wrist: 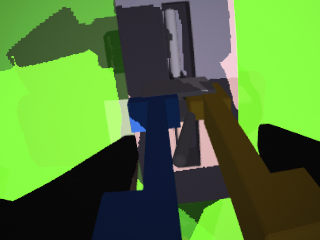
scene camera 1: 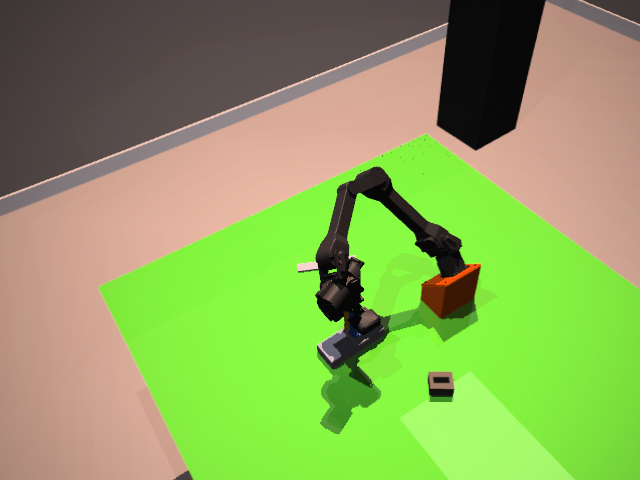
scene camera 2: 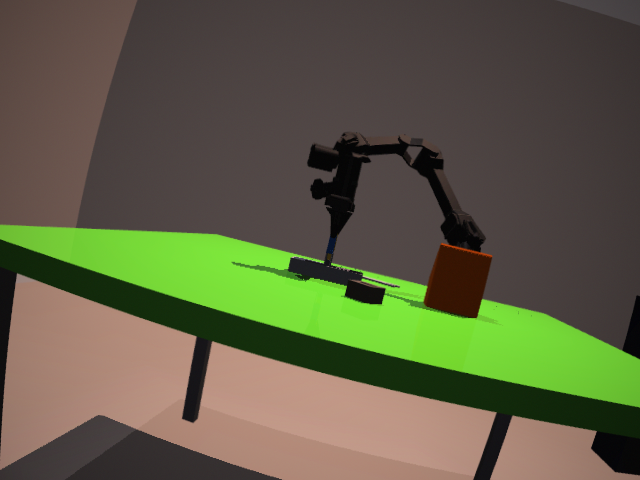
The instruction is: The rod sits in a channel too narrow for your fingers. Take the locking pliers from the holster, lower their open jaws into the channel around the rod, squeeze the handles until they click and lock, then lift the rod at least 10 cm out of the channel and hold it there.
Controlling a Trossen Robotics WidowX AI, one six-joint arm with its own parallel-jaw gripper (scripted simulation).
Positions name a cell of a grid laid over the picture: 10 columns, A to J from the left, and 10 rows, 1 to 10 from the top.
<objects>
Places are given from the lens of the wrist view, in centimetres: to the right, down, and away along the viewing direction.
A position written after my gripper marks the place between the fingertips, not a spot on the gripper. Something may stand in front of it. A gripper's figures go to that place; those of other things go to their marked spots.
my gripper (wrist: G6): 1, 1, 10
light grey rod (wrist: F2): 1, -5, 17
grey channel block (wrist: G2): 3, -4, 15
</objects>
